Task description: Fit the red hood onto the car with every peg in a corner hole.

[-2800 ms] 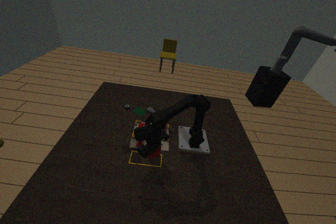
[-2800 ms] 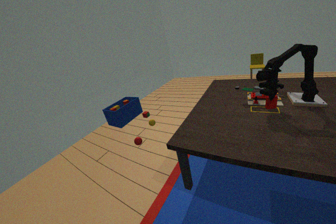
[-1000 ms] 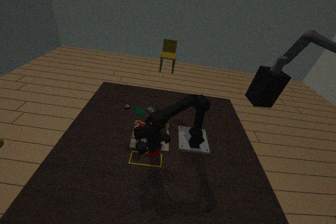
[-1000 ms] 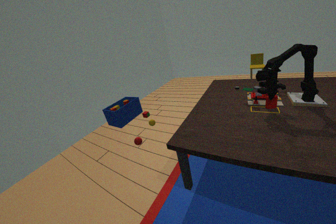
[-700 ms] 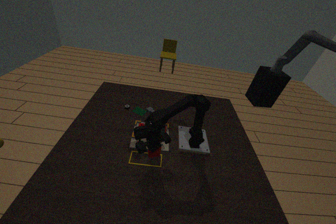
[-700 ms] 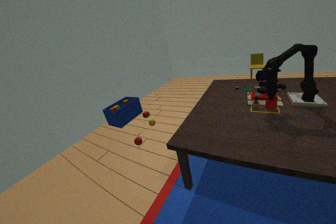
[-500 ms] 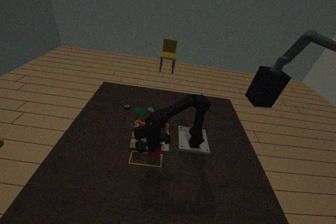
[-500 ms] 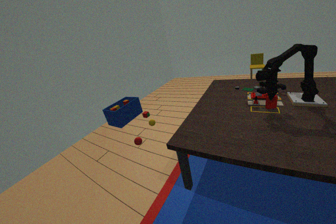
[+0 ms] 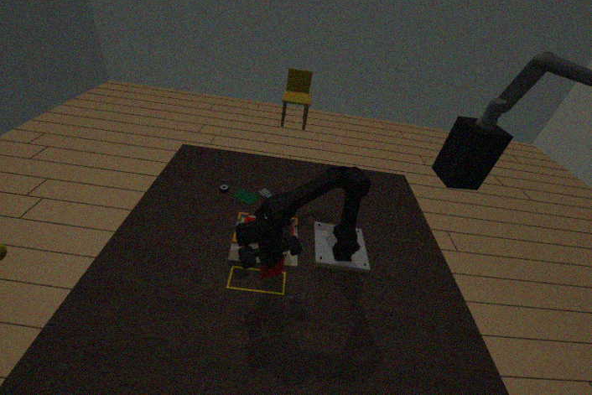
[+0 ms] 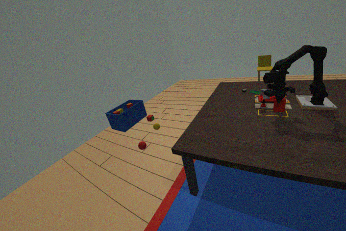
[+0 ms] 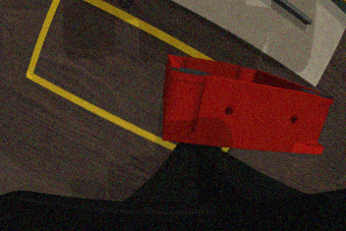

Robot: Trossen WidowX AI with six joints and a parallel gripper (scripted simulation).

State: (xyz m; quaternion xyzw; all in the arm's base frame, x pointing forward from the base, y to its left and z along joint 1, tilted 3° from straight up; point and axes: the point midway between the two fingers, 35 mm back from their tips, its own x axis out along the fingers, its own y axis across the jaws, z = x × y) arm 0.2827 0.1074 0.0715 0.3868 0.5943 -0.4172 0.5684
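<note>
Now: gripper tip 30 mm above the red hood, 20 mm to the left of it and 10 mm past it. Also, from my gripper tip: grey piece 430 mm to the right, 70 mm below, 10 mm ahead; then green plate 420 mm to the right, 110 mm ahead, 80 mm below; then grey jig plate 190 mm to the right, 70 mm below, 20 mm ahead.
</note>
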